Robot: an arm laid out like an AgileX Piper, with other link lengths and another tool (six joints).
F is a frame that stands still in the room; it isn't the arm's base.
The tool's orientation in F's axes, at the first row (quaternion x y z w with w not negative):
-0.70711 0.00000 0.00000 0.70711
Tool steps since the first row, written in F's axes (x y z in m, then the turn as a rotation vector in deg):
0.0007 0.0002 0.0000 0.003 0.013 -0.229
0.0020 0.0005 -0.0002 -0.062 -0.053 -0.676
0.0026 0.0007 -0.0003 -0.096 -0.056 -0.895
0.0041 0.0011 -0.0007 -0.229 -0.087 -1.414
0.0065 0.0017 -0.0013 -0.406 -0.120 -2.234
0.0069 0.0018 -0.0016 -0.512 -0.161 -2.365
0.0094 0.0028 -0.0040 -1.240 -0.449 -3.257
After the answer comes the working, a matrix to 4 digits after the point.
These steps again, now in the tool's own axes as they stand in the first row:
0.0007 0.0000 0.0002 0.003 0.229 0.013
0.0020 0.0002 0.0005 -0.062 0.676 -0.053
0.0026 0.0003 0.0007 -0.096 0.895 -0.056
0.0041 0.0007 0.0011 -0.229 1.414 -0.087
0.0065 0.0013 0.0017 -0.406 2.234 -0.120
0.0069 0.0016 0.0018 -0.512 2.365 -0.161
0.0094 0.0040 0.0028 -1.240 3.257 -0.449

The tool's axes in the first row as the columns of a matrix, in F's axes (rounded; the answer above uses it unrounded):
1.0000 0.0000 0.0000
0.0000 0.0000 1.0000
0.0000 -1.0000 0.0000

